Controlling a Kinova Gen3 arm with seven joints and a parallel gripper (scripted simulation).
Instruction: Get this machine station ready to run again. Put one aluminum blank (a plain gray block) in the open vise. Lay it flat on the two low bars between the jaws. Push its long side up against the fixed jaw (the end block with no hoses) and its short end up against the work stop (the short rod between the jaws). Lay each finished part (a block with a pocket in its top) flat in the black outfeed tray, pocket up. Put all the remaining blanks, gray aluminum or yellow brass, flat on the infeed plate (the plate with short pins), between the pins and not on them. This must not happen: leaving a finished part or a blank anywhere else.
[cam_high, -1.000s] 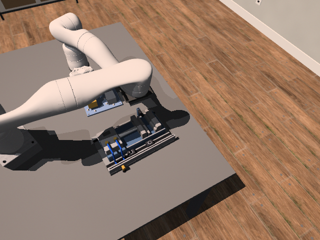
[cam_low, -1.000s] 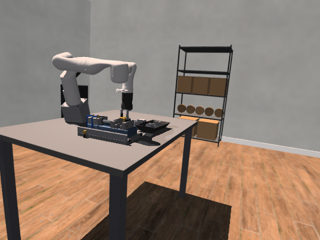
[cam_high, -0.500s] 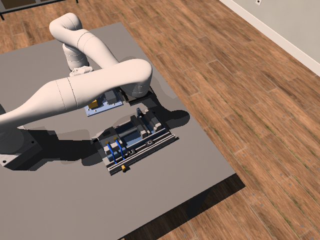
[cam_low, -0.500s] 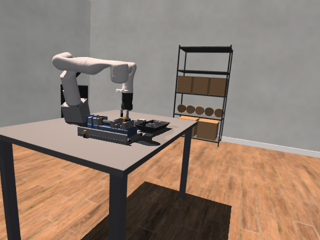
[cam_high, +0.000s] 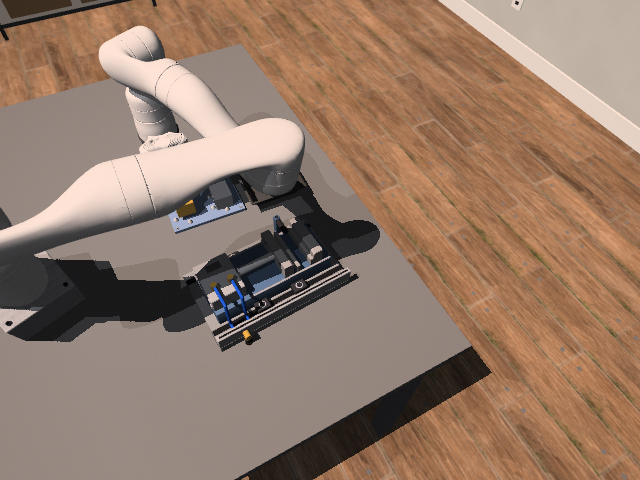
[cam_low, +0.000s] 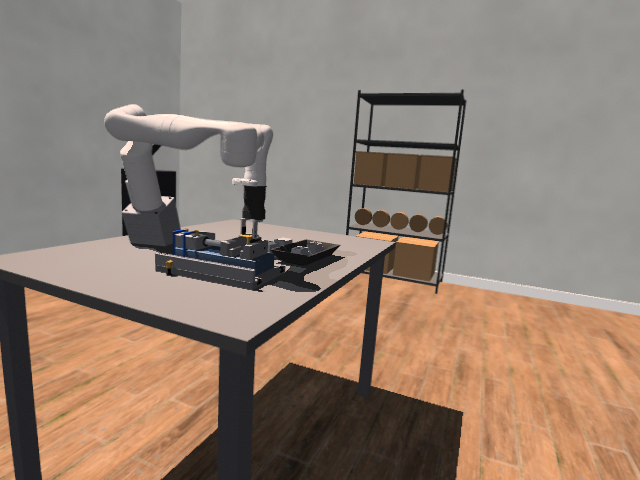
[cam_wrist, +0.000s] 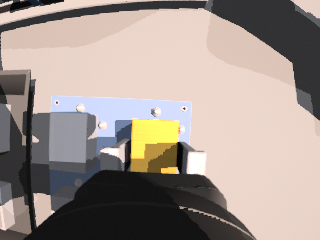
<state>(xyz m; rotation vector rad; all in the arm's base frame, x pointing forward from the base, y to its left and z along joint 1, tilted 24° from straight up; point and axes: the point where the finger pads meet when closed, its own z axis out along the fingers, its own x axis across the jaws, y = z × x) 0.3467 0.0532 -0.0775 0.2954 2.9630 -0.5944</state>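
The yellow brass blank lies 30 mm below my hand. Also, from my hand: vise: 270 mm to the right, 50 mm ahead, 30 mm below; fixed jaw: 280 mm to the right, 140 mm ahead, 10 mm above; infeed plate: 60 mm below, 50 mm ahead, 30 mm to the left.
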